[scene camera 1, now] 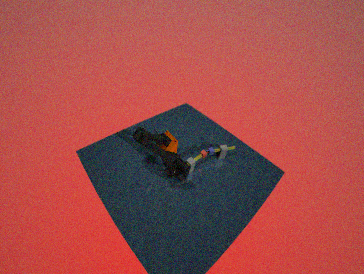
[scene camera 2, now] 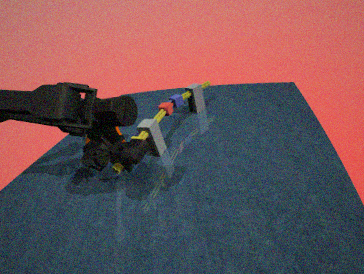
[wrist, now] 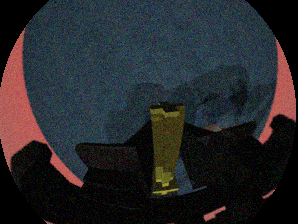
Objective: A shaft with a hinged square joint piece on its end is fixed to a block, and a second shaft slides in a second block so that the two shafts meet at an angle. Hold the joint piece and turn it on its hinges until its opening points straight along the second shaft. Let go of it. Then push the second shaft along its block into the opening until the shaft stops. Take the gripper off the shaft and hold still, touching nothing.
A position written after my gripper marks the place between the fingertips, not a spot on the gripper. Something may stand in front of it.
I see my gripper [scene camera 2: 127, 170].
My gripper also shows in the wrist view [wrist: 160, 121].
